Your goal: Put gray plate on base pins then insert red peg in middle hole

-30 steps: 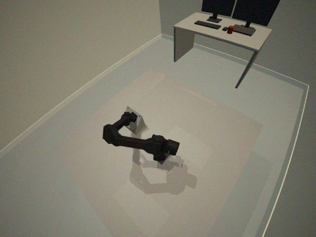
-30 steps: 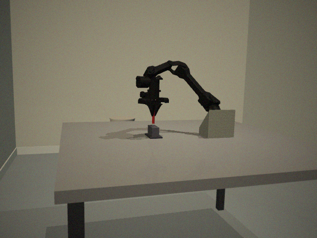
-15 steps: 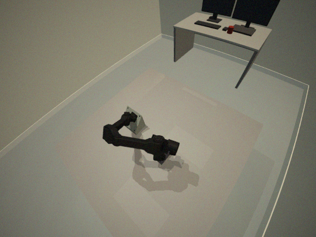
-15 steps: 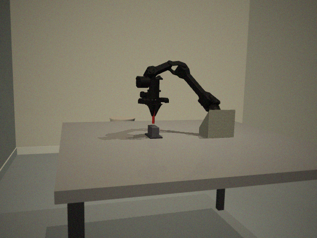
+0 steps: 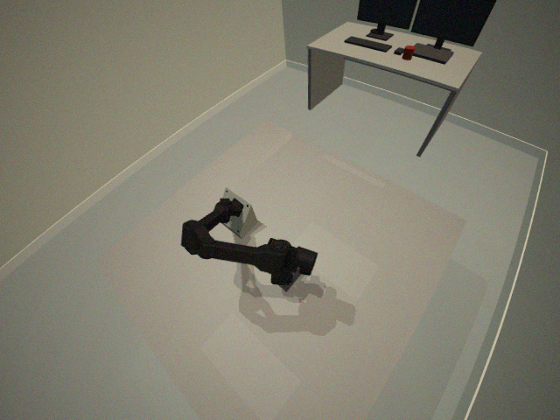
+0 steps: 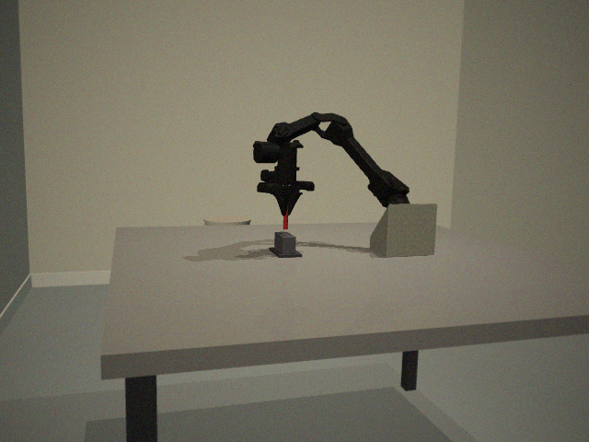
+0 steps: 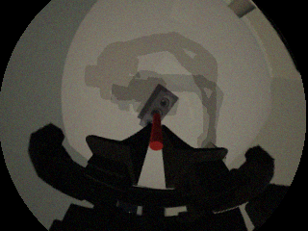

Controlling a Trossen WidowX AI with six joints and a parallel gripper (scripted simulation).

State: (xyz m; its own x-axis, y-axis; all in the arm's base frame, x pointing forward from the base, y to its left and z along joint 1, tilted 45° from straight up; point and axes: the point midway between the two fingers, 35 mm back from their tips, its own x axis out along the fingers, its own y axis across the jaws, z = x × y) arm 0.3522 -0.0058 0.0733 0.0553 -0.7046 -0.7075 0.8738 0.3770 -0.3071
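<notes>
Now: the gray plate 70 mm below my gripper tip. From my gripper tip the other things lie so: red peg (right at my gripper tip); then dark base (110 mm below).
</notes>
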